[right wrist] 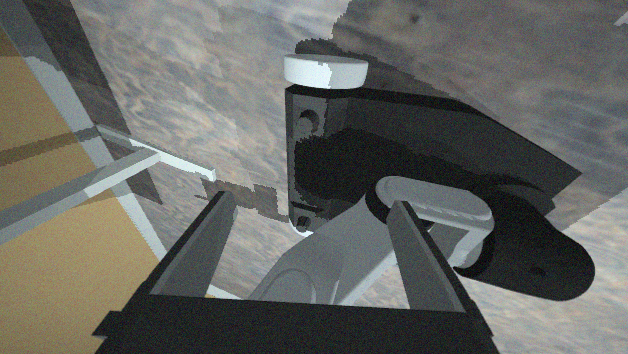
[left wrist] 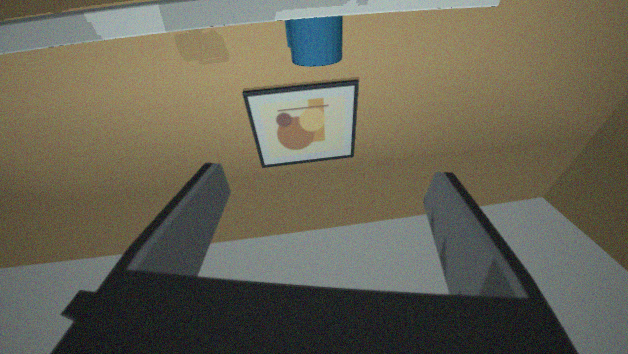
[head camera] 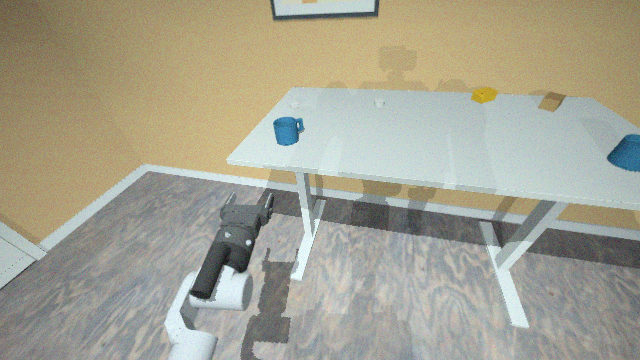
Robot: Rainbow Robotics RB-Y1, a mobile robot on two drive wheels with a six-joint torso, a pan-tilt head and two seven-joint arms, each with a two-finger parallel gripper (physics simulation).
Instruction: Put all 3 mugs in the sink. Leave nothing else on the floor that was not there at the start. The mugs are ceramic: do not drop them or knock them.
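Frame: origin at the robot's base, x ahead, y left, z up, level; metres.
Where they show: left gripper, fingertip midpoint: [left wrist: 324,182] [head camera: 253,195]; right gripper, fingertip midpoint: [right wrist: 312,205].
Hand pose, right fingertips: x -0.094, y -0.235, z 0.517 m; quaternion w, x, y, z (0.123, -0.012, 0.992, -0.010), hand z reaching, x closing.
Observation:
Things, the pixels of their top centre, and the offset from my right fingertips. "pt": a spot on its surface instead. Level surfaces: height alone.
- blue mug, middle of its top: [left wrist: 311,58] [head camera: 288,120] dx +0.791, dy +0.428, dz +0.514 m
- second blue object, surface spot: [head camera: 627,153] pt dx +0.594, dy -0.640, dz +0.483 m
- white table, its level: dz +0.434 m
- yellow block, middle of its top: [head camera: 486,90] dx +1.132, dy -0.471, dz +0.479 m
- brown block, middle of its top: [head camera: 555,96] dx +1.034, dy -0.719, dz +0.484 m
A blue mug [head camera: 286,131] [left wrist: 317,42] stands upright near the left end of the white table, its handle toward the right in the head camera view. A second blue object [head camera: 627,153], probably a mug, is cut off at the right edge of the head camera view. A third mug and the sink do not show. My left gripper [head camera: 251,196] [left wrist: 324,182] is open and empty, in front of the table's left end and apart from the mug. My right gripper [right wrist: 312,205] is open and empty, with the robot's own base and torso beyond its fingers.
The white table [head camera: 400,145] stands by the wall; its legs reach the floor. On it are a yellow block [head camera: 484,95], a brown block [head camera: 552,101] and two small white things [head camera: 379,103] [head camera: 294,105]. A framed picture [head camera: 325,17] hangs on the wall.

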